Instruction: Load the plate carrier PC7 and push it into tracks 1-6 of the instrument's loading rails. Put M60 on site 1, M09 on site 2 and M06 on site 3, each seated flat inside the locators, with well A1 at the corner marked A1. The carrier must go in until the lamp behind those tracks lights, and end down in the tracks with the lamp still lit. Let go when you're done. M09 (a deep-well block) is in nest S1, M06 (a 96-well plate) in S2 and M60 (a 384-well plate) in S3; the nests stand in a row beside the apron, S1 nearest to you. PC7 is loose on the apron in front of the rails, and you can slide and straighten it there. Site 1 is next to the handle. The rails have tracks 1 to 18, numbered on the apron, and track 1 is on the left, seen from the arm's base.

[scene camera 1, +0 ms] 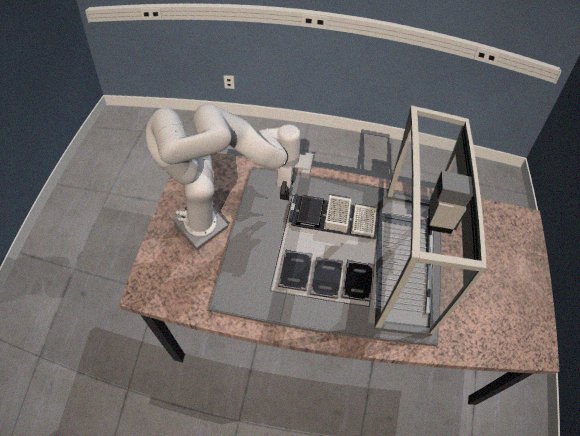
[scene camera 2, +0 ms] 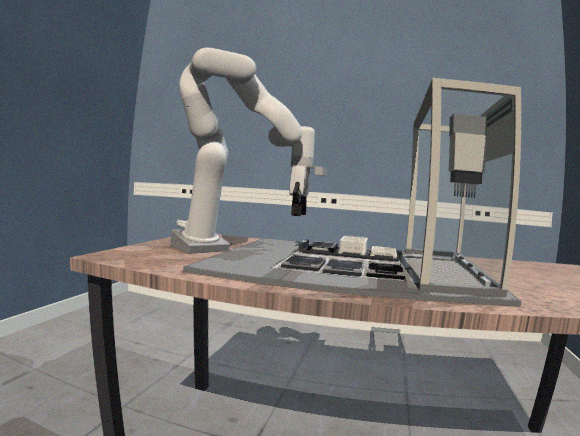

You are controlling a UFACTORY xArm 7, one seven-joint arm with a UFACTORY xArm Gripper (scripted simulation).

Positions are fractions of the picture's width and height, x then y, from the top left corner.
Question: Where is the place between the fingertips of my gripper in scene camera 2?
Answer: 0.51,0.49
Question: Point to a white deep-well block M09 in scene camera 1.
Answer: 0.58,0.51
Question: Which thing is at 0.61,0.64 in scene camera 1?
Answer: A nest S3.
